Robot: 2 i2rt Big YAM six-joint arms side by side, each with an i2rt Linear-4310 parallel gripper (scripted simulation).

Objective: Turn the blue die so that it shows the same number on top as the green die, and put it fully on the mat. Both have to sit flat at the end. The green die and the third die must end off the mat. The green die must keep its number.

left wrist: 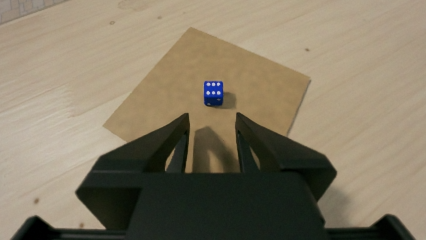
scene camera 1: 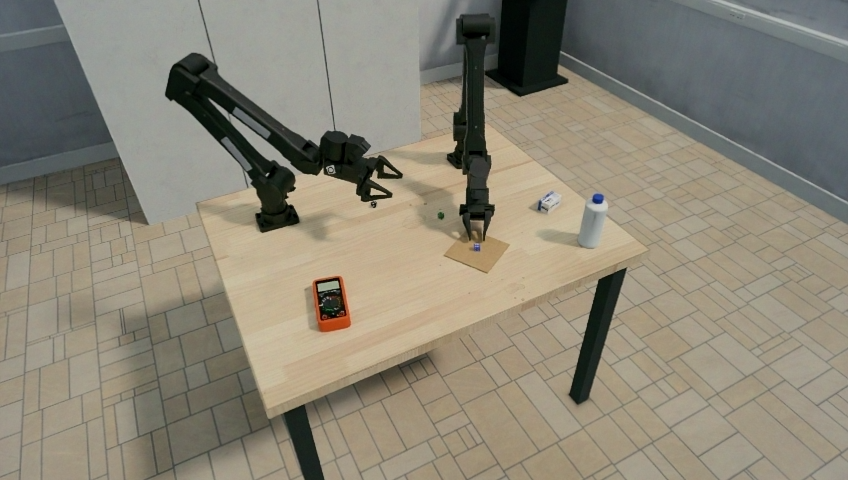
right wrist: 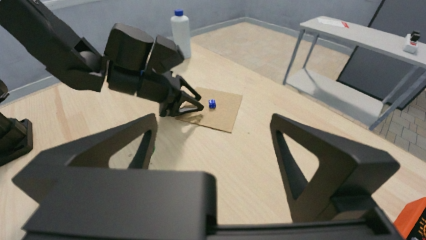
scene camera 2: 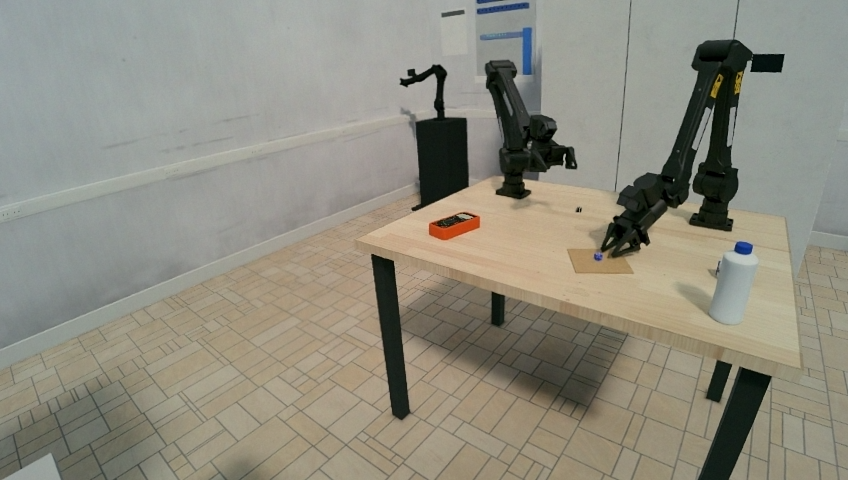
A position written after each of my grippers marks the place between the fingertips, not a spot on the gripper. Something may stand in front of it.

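A brown mat (scene camera 1: 491, 249) is here in my scene, and scene camera 2 shows me the brown mat (scene camera 2: 583, 261) as well. I also see the brown mat (left wrist: 268, 93) in the left wrist view, and in the right wrist view I see the brown mat (right wrist: 222, 117). As for my grippers, scene camera 1 shows my left gripper (scene camera 1: 477, 240) and my right gripper (scene camera 1: 397, 185). Scene camera 2 shows my left gripper (scene camera 2: 606, 253) and my right gripper (scene camera 2: 561, 169) too. In the left wrist view I see my left gripper (left wrist: 212, 119), while the right wrist view shows my left gripper (right wrist: 201, 103) and my right gripper (right wrist: 213, 119).
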